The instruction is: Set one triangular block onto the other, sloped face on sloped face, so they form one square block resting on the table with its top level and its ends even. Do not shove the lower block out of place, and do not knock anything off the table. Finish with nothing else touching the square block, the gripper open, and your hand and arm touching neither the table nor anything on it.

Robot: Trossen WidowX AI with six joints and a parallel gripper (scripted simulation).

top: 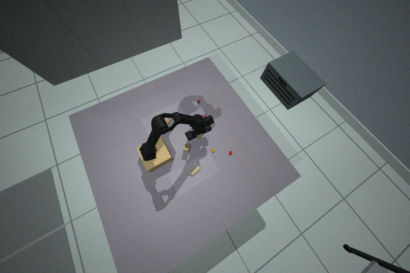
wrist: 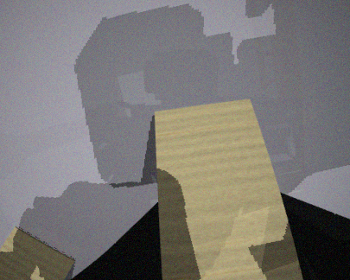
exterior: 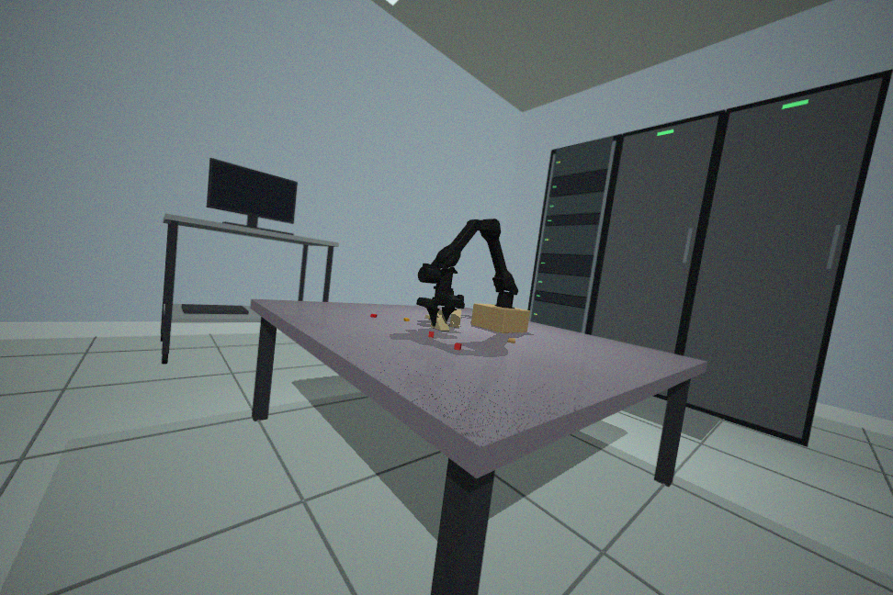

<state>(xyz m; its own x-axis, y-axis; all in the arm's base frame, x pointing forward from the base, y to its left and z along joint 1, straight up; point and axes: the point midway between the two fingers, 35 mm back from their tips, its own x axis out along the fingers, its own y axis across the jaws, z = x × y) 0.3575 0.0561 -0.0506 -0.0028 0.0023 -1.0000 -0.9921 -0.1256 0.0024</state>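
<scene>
Now: the tan triangular block 10 mm to the right of my gripper tip and 10 mm above it. Also, from my gripper tip: tan wooden triangular block 120 mm behind, 80 mm to the right, 10 mm above; orange cube 150 mm to the right, 60 mm ahead; thin tan bar 240 mm to the right, 110 mm behind.
</scene>
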